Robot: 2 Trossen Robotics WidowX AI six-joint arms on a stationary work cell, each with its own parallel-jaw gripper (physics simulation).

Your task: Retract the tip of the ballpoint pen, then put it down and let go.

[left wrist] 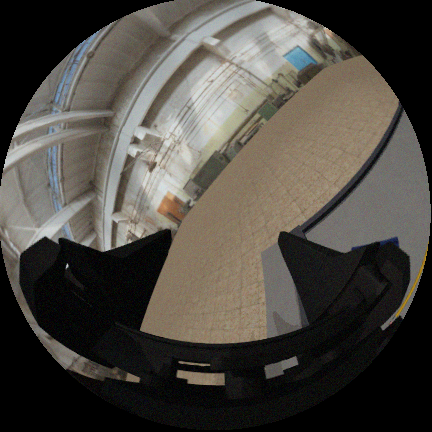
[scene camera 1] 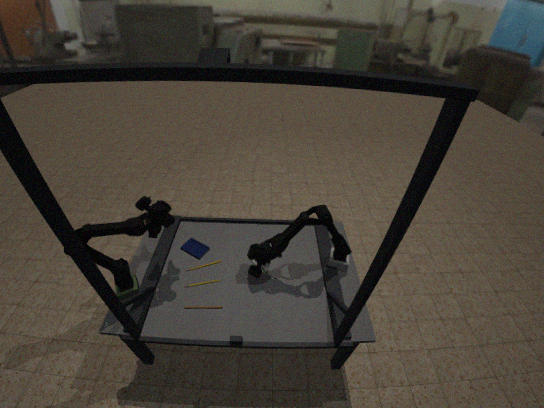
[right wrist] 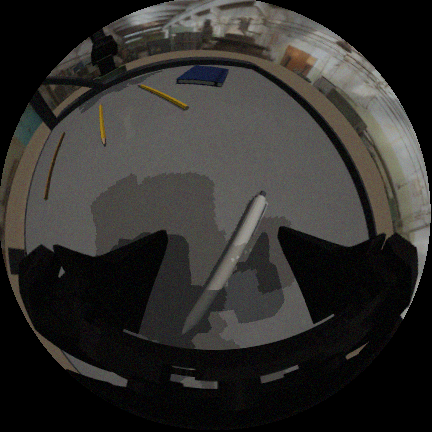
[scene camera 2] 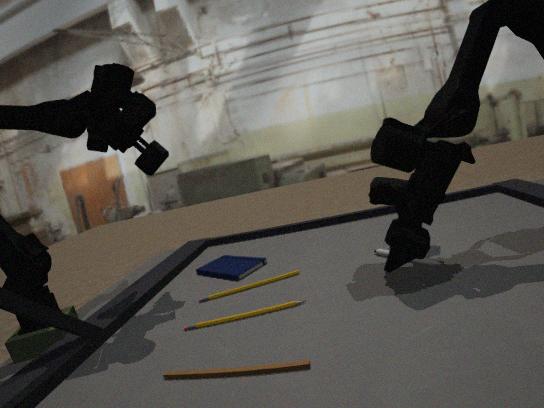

my left gripper: open, holds nothing
a blue notebook (scene camera 2: 235, 268): on the table
